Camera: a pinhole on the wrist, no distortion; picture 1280 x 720 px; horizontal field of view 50.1 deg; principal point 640.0 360.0 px. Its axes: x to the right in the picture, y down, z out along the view. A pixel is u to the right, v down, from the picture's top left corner.
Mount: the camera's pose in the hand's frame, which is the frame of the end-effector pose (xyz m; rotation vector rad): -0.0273 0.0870 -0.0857 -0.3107 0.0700 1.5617
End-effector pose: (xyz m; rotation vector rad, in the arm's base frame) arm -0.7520 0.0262 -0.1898 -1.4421 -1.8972 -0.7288
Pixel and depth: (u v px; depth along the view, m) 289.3 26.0 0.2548
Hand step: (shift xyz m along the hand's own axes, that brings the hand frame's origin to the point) -0.0055 0.0858 0.1837
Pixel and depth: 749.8 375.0 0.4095
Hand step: -0.0933 0.2166 0.2985
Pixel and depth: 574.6 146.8 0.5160
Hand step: -0.0265 0.1880 0.4272
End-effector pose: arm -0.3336 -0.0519 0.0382 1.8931 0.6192 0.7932
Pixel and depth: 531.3 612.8 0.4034
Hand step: -0.1625 0.1507 0.2976
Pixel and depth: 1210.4 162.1 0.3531
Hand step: -0.0280 0.3152 0.2255
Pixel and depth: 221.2 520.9 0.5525
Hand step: -0.1778 0.0536 0.4749
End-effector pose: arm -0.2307 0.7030 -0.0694 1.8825 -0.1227 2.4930
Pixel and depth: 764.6 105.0 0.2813
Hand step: -0.0177 0.1802 0.1859
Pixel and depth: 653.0 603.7 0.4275
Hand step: -0.1672 0.1915 0.3119
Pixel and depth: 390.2 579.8 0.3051
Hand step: -0.1228 0.1048 0.2129
